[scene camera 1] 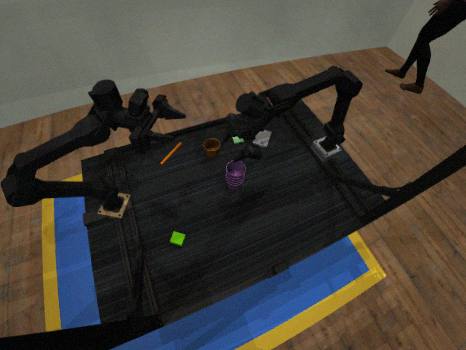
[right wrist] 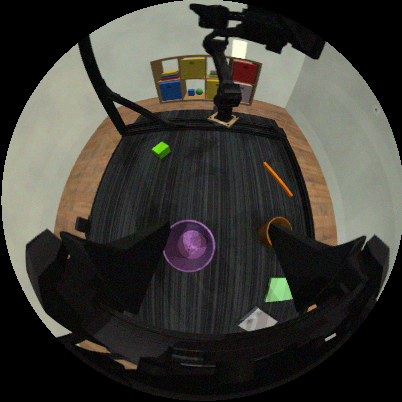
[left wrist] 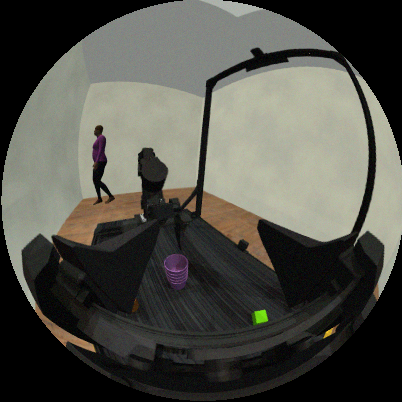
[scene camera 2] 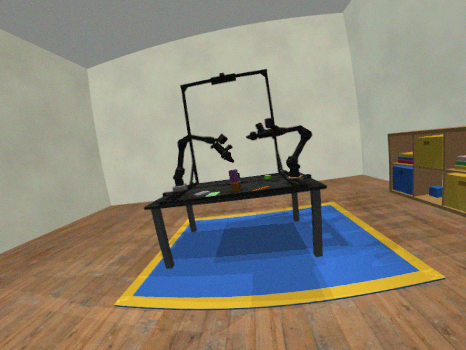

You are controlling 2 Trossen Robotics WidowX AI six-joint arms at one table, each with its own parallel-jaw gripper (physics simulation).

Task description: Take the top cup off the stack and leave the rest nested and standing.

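Pixels of known places: left gripper, fingertip midpoint: (scene camera 1: 180, 127) (left wrist: 209, 224) (scene camera 2: 249, 136); right gripper, fingertip midpoint: (scene camera 1: 228, 151) (right wrist: 220, 227) (left wrist: 165, 254) (scene camera 2: 233, 162); left arm's base, origin of the base link: (scene camera 1: 114, 203) (right wrist: 223, 116) (scene camera 2: 295, 176); right arm's base, origin of the base link: (scene camera 1: 327, 145) (scene camera 2: 179, 185).
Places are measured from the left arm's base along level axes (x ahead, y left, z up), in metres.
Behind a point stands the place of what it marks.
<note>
A stack of nested purple cups (scene camera 1: 235, 176) @[x 0.455, y 0.146, z 0.098 m] (scene camera 2: 234, 176) (left wrist: 176, 271) @[x 0.417, y 0.174, z 0.099 m] (right wrist: 200, 261) @[x 0.464, y 0.210, z 0.080 m] stands upright near the table's middle, with several rims showing one below another. My right gripper (scene camera 1: 231, 149) @[x 0.417, y 0.200, z 0.169 m] (scene camera 2: 232, 161) @[x 0.417, y 0.200, z 0.169 m] (right wrist: 220, 227) @[x 0.417, y 0.200, z 0.169 m] is open and empty, tilted down above and beside the stack. In the right wrist view its left fingertip overlaps the edge of the top cup's rim, and the stack lies between the fingers, nearer the left one. My left gripper (scene camera 1: 162, 129) (scene camera 2: 249, 136) @[x 0.288, y 0.122, z 0.350 m] (left wrist: 209, 224) @[x 0.288, y 0.122, z 0.350 m] is open and empty, high up and well away from the stack.
An orange-brown cup (scene camera 1: 212, 146) @[x 0.327, y 0.362, z -0.018 m] (scene camera 2: 235, 186) @[x 0.311, y 0.362, z 0.010 m] (right wrist: 263, 234) @[x 0.350, y 0.305, z 0.014 m] stands near the stack. An orange stick (scene camera 1: 171, 153) @[x 0.148, y 0.291, z -0.021 m] (right wrist: 278, 179) @[x 0.151, y 0.297, z -0.020 m], a bright green block (scene camera 1: 177, 238) @[x 0.280, y -0.089, z -0.001 m] (left wrist: 260, 317) @[x 0.275, y -0.084, z -0.001 m] (right wrist: 161, 149) @[x 0.286, y -0.072, z -0.001 m], a pale green piece (scene camera 1: 237, 140) @[x 0.439, y 0.421, z -0.019 m] (right wrist: 278, 290) @[x 0.448, y 0.450, z -0.019 m] and a grey piece (scene camera 1: 262, 138) @[x 0.559, y 0.453, z -0.014 m] (right wrist: 257, 320) @[x 0.549, y 0.448, z -0.014 m] lie on the table.
</note>
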